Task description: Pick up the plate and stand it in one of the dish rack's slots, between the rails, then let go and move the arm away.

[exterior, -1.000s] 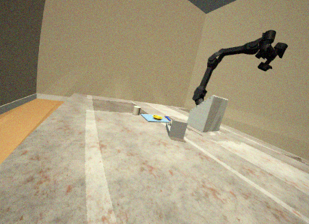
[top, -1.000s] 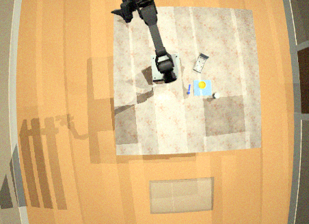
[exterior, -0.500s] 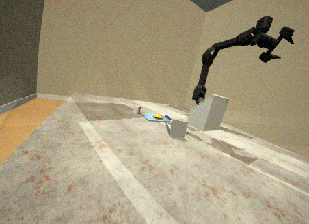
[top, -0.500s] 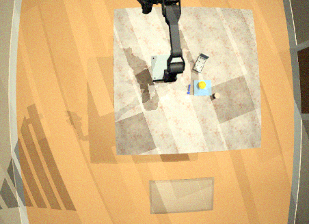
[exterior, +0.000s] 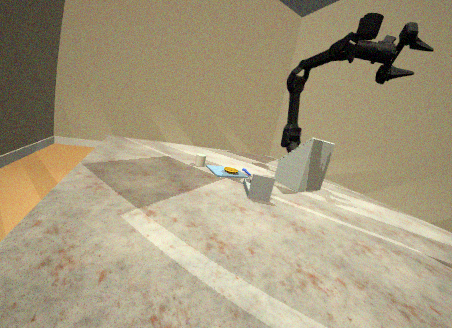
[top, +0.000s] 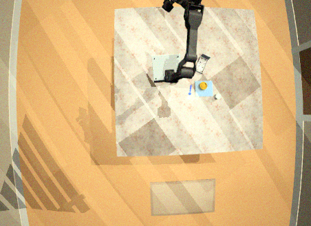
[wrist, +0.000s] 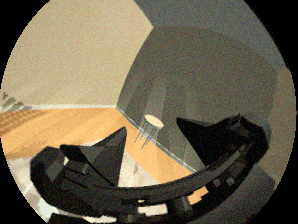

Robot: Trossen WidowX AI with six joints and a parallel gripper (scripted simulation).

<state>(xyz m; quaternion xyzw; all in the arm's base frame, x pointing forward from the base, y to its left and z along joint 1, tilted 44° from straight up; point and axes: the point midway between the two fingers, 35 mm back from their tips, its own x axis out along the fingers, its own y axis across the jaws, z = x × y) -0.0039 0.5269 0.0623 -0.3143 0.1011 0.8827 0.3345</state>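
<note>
Now: the yellow plate 310 mm ahead of my gripper tip, 460 mm to the right of it and 530 mm below it. The rest, counted from my gripper tip: blue utensil 200 mm ahead, 490 mm to the right, 540 mm below; then light blue mat 310 mm ahead, 480 mm to the right, 540 mm below; then grey dish rack 310 mm ahead, 280 mm to the right, 520 mm below.
</note>
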